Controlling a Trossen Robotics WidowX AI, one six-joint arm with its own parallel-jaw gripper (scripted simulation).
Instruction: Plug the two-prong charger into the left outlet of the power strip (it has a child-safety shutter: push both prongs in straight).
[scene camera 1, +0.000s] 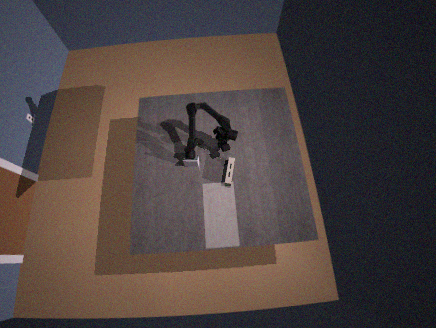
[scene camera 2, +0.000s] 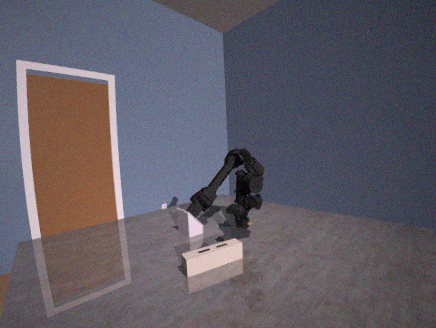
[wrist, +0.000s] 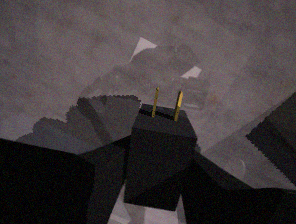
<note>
My gripper (scene camera 2: 241, 224) carries a two-prong charger (wrist: 163, 141).
My gripper also shows in the wrist view (wrist: 157, 145).
</note>
